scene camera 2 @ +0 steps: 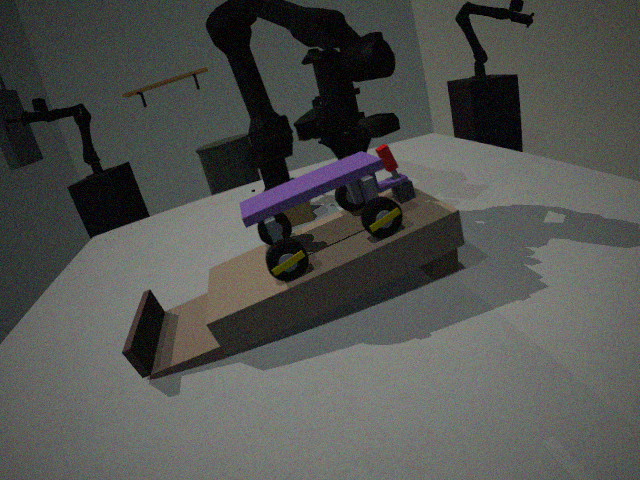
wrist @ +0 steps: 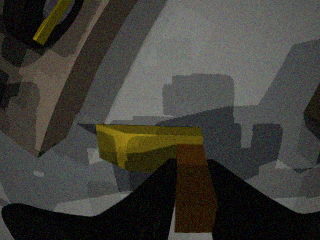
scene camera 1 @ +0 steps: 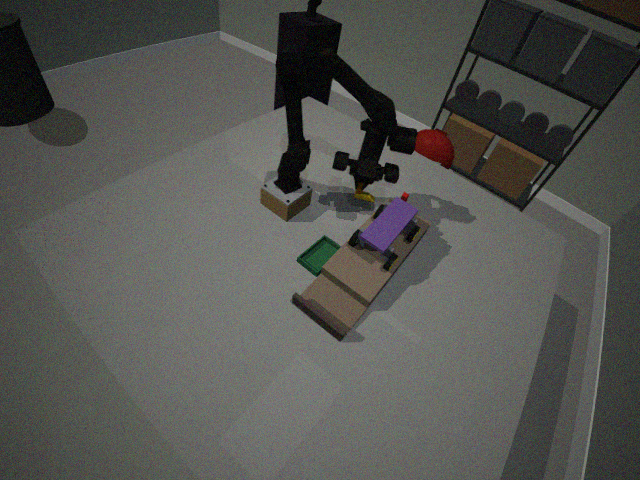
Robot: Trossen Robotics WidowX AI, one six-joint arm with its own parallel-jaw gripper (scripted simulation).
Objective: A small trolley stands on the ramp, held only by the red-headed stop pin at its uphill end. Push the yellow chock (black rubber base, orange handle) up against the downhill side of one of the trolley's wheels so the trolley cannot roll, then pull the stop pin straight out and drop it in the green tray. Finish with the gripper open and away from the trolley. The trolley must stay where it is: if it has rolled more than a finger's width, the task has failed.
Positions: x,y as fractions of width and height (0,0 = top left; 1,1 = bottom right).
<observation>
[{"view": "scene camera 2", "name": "my gripper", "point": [0.55,0.37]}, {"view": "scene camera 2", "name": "trolley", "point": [0.45,0.54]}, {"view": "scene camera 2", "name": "dark lip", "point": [0.22,0.72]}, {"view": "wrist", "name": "my gripper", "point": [0.60,0.70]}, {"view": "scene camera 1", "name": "trolley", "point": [0.62,0.45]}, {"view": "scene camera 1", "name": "dark lip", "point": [0.51,0.67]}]
</observation>
